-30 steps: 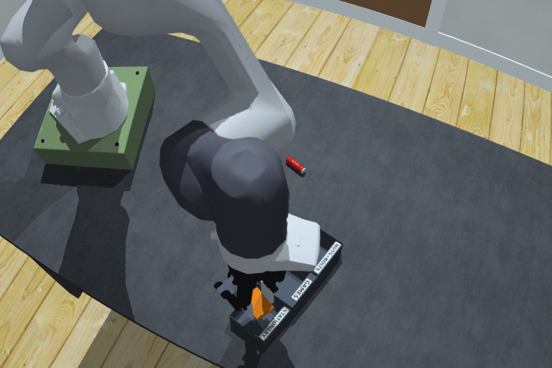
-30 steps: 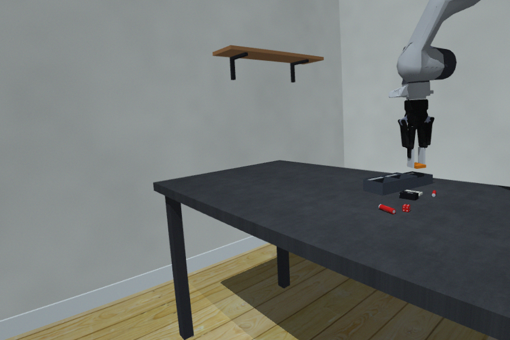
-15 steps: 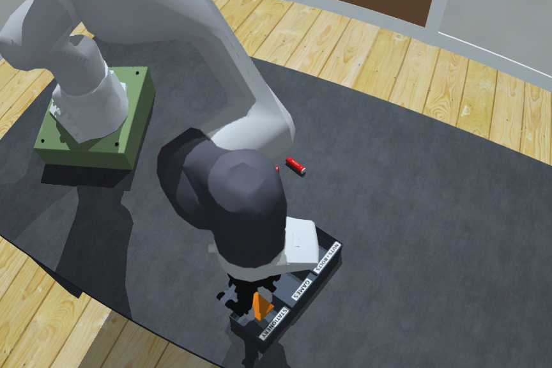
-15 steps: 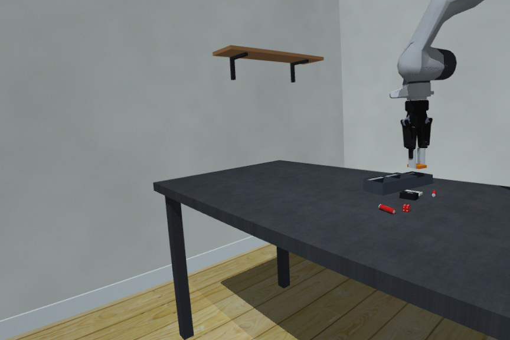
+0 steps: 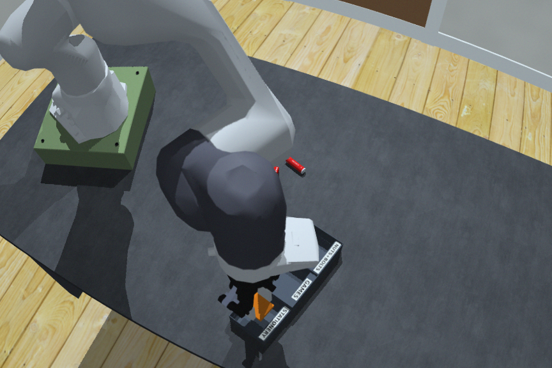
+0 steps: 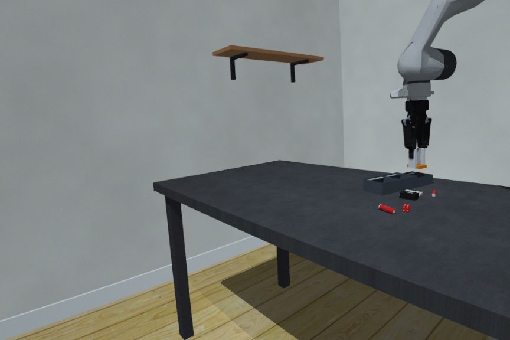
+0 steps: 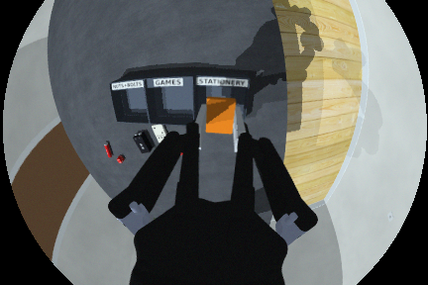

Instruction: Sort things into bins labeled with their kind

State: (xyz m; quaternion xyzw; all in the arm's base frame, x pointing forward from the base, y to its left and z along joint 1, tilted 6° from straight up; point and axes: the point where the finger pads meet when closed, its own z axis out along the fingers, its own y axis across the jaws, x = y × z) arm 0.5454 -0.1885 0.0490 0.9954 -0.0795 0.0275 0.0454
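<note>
The white domino is 60 mm behind my hand, 130 mm to the left of it and 90 mm below it. The rest, counted from my hand: bin tray: 20 mm ahead, 80 mm to the left, 70 mm below; then black 9V battery: 70 mm behind, 190 mm to the left, 80 mm below; then orange block: 30 mm below.
</note>
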